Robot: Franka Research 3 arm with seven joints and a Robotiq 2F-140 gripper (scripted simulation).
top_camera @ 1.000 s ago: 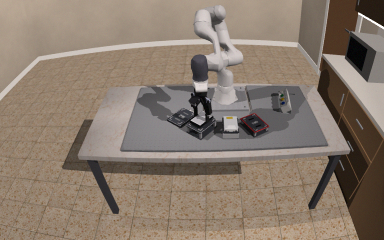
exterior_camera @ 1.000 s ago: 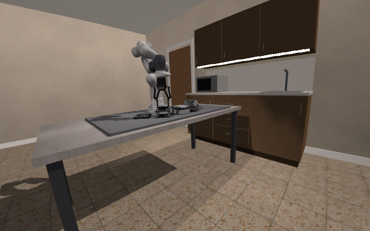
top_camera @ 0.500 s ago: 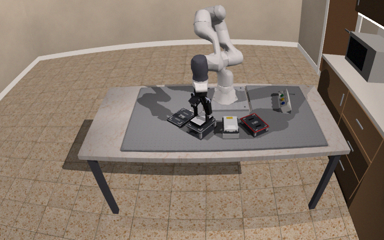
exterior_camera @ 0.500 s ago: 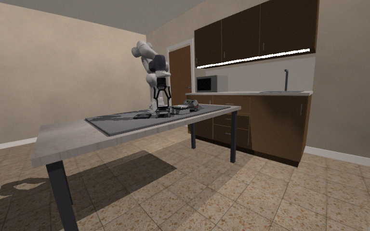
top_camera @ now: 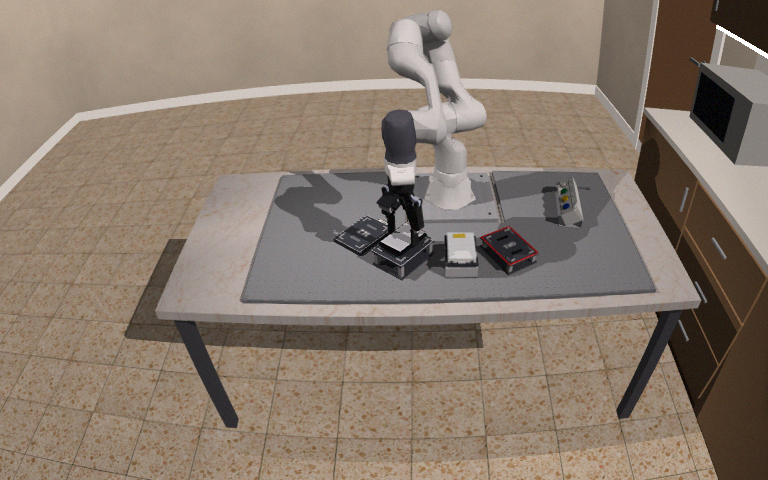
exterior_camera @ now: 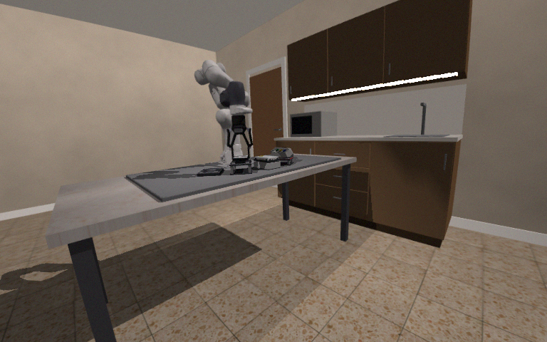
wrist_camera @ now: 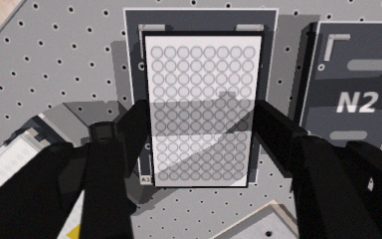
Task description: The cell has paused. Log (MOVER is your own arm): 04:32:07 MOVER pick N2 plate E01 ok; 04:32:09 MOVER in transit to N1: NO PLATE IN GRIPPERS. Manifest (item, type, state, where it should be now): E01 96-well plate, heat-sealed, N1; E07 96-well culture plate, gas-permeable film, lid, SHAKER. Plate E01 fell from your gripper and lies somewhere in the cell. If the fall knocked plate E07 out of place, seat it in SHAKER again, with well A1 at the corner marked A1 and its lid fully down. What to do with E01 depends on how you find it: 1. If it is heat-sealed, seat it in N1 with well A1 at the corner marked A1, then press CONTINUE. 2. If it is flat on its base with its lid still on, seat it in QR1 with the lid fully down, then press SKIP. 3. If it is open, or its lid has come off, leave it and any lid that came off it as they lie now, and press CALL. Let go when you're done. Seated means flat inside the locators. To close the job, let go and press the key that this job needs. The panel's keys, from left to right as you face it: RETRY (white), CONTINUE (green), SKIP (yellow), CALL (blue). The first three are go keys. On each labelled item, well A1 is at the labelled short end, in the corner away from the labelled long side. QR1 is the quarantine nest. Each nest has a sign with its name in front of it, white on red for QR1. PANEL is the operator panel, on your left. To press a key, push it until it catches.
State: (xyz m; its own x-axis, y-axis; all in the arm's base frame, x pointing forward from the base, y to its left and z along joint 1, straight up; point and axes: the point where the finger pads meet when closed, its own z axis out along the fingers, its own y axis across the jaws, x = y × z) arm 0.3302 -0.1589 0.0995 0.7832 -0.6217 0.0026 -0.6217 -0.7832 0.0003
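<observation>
My hand is 9 cm to the right of the A1 mark, 5 cm above it and 3 cm past it. Round my hand: yellow key: 58 cm to the left, 26 cm behind, 4 cm below; then blue CALL key: 57 cm to the left, 21 cm behind, 4 cm below; then plate E01: 2 cm below.
</observation>
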